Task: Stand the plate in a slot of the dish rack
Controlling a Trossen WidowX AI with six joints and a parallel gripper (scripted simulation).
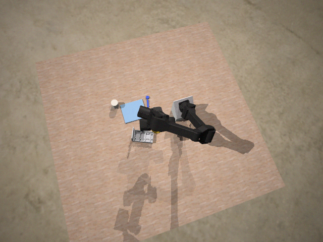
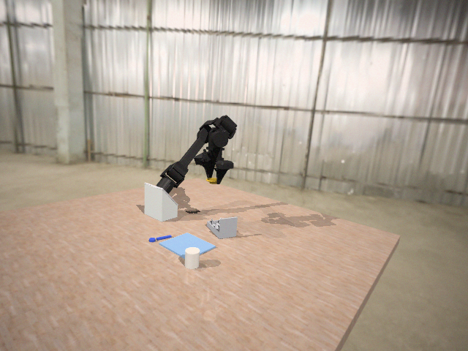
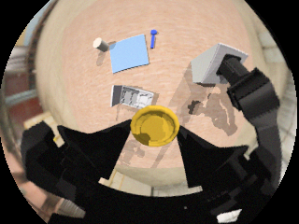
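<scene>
Right now the grey dish rack is 7 cm ahead of my gripper tip, 3 cm to the right of it and 16 cm below it. The rest, counted from my gripper tip: yellow plate 1 cm above; then blue spoon 4 cm behind, 25 cm to the right, 18 cm below; then light blue mat 7 cm ahead, 21 cm to the right, 18 cm below.
</scene>
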